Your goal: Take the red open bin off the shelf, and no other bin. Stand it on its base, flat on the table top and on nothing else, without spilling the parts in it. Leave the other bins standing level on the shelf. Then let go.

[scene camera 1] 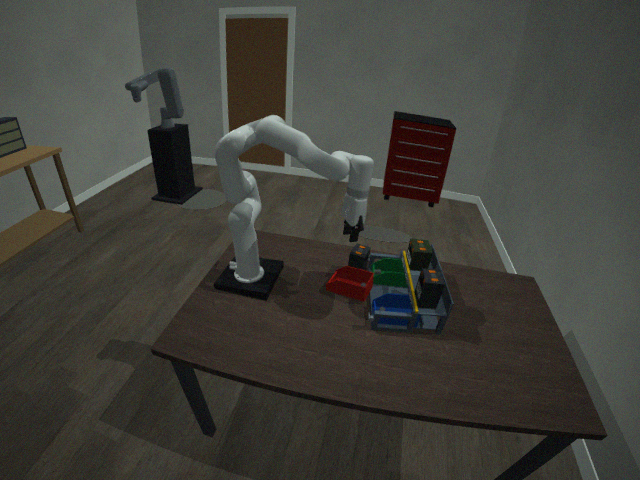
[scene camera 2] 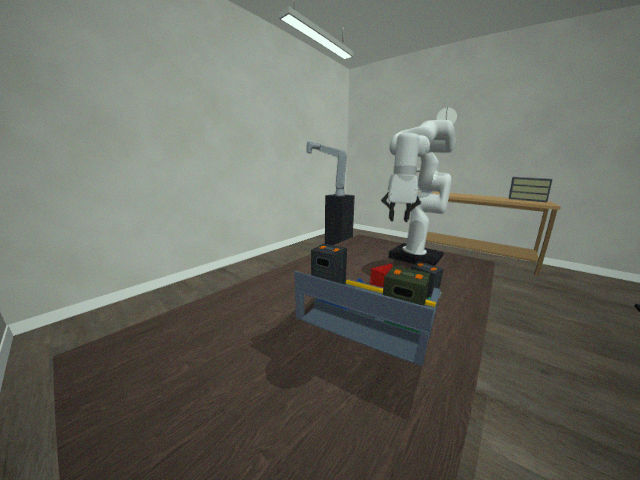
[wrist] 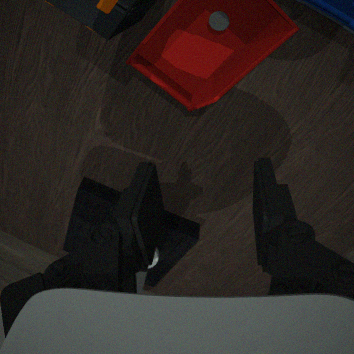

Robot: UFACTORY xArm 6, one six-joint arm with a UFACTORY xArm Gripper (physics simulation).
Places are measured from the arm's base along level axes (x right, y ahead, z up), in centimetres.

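Pixels of known places: gripper, fingertip midpoint: (scene camera 1: 350, 237) (scene camera 2: 398, 221) (wrist: 205, 184); arm's base, origin of the base link: (scene camera 1: 249, 274) (scene camera 2: 414, 251).
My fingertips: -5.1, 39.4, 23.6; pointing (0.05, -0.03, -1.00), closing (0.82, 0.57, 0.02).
Ahead of a thing's pixels: the offset from my fingertips to its middle, as dx, dy, dz. Level surfaces: height alone.
The red open bin {-1.7, +2.2, -22.0} (scene camera 1: 350, 283) (scene camera 2: 380, 275) (wrist: 200, 55) is off the shelf, at its robot side. It looks upright on the table top {dz -26.6} (scene camera 1: 310, 356) (scene camera 2: 180, 387); whether its far end touches the shelf is hard to tell. A round grey part {-1.1, +4.7, -24.8} (wrist: 219, 21) lies inside it. The grey-blue shelf (scene camera 1: 447, 299) (scene camera 2: 361, 302) holds green bin space (scene camera 1: 390, 267) and a blue bin {+9.2, +22.1, -22.3} (scene camera 1: 393, 303) (wrist: 337, 9), which look level in scene camera 1. My gripper (scene camera 1: 353, 237) (scene camera 2: 399, 219) (wrist: 205, 184) is open and empty, well above the table and apart from the red bin.
A dark case {-13.5, +3.7, -20.1} (scene camera 1: 359, 256) (scene camera 2: 435, 274) (wrist: 102, 22) stands close beside the red bin. A black case {+7.5, +31.9, -10.4} (scene camera 1: 430, 289) (scene camera 2: 328, 264) and an olive case {-15.4, +28.5, -11.7} (scene camera 1: 419, 254) (scene camera 2: 406, 285) rise at the shelf's back. A yellow bar {-3.5, +25.7, -16.0} (scene camera 1: 410, 281) (scene camera 2: 363, 285) crosses the shelf.
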